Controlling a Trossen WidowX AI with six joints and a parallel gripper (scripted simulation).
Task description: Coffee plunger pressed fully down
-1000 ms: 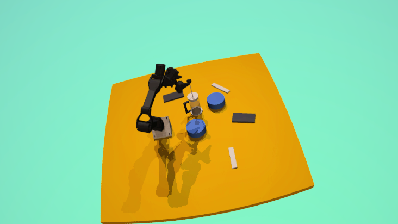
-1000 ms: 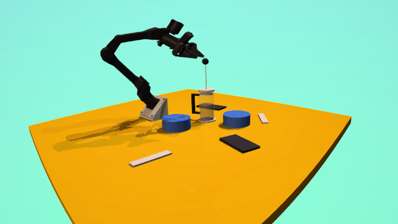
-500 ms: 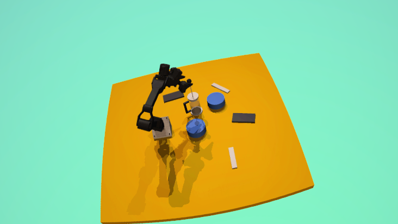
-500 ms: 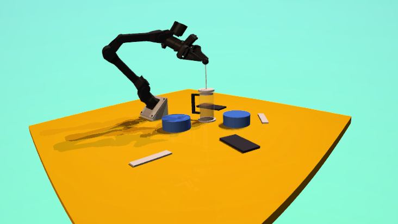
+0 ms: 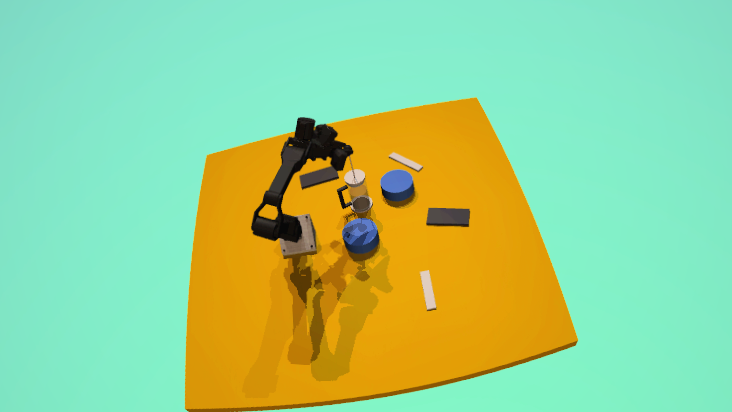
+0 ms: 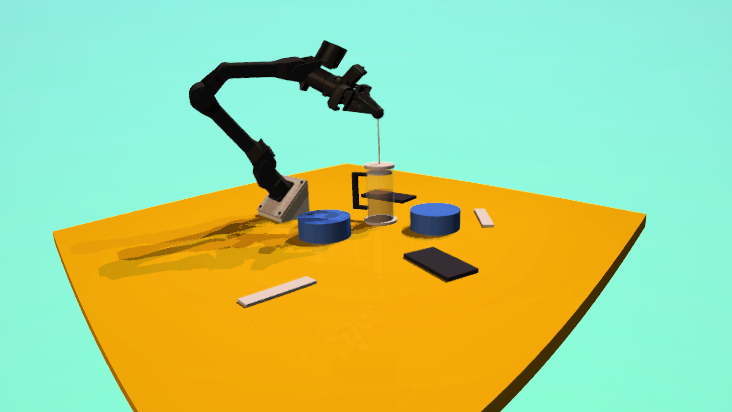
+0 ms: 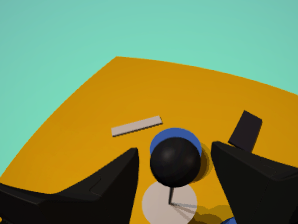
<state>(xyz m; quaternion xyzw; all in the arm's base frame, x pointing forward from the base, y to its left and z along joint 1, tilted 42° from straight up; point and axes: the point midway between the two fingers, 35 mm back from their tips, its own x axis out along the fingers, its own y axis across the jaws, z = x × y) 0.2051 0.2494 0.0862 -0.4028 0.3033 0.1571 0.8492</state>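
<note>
The coffee press lies 20 mm behind my gripper tip, 10 mm to the right of it and 140 mm below it.
</note>
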